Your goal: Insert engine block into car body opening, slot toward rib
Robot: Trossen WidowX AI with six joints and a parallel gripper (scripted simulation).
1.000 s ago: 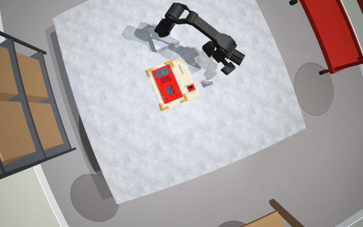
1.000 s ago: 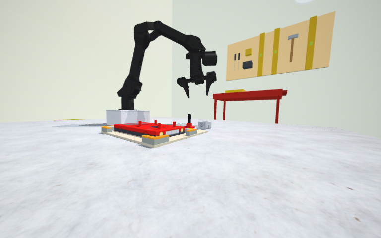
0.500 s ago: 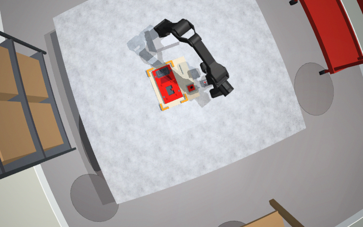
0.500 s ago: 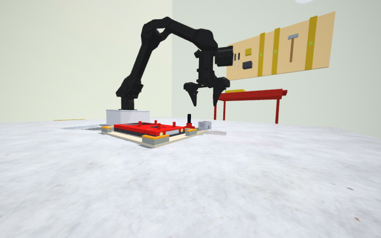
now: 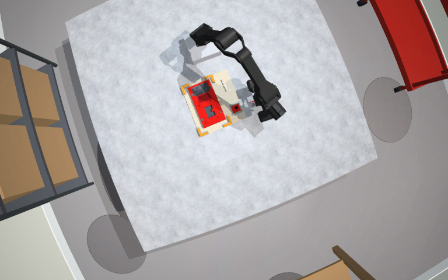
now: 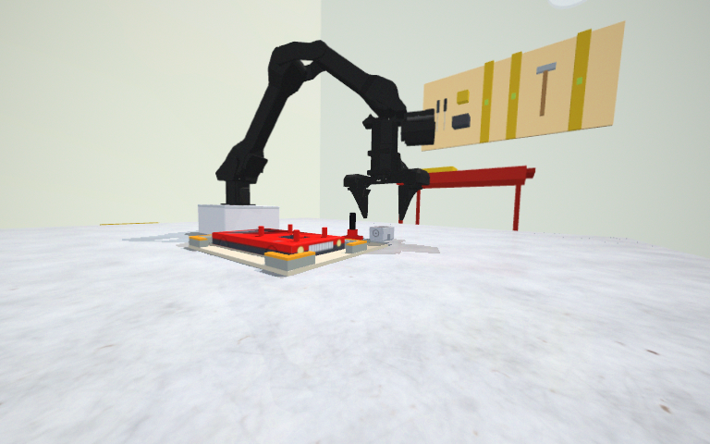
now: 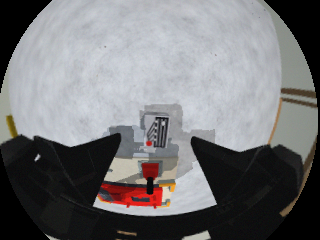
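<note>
The grey engine block lies 30 mm below my gripper tip. Also, from my gripper tip: beige base plate 200 mm to the right, 60 mm behind, 30 mm below.
</note>
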